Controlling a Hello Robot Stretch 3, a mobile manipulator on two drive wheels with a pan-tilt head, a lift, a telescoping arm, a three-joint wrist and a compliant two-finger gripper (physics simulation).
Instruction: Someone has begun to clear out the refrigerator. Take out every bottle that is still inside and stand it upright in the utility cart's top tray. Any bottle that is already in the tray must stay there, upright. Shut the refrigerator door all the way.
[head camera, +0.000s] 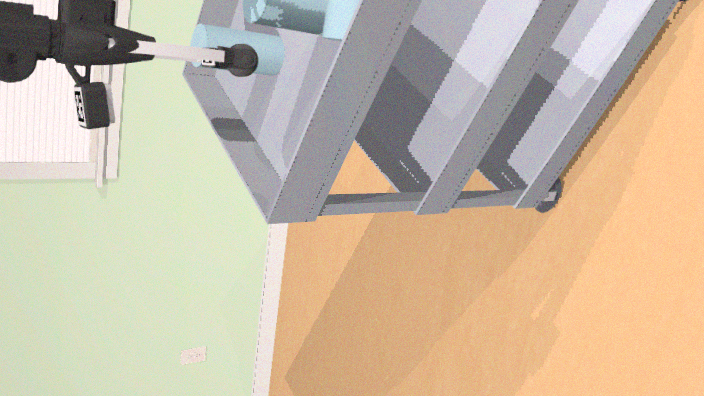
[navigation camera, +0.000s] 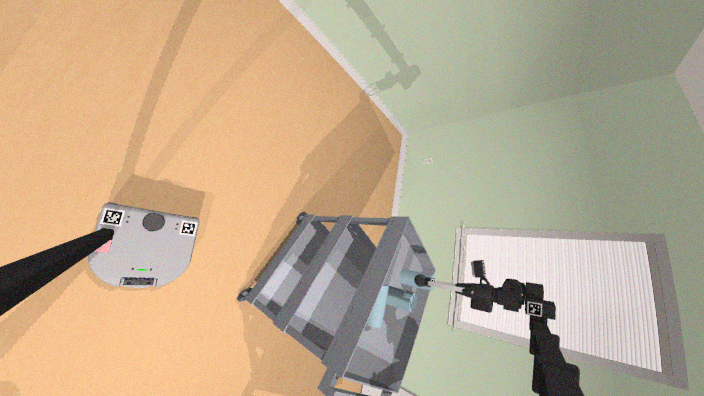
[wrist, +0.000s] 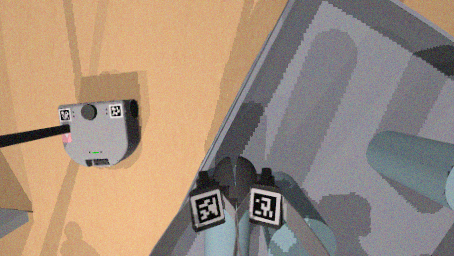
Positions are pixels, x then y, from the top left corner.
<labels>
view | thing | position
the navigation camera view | gripper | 415, 279
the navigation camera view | window with white blinds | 616, 306
</labels>
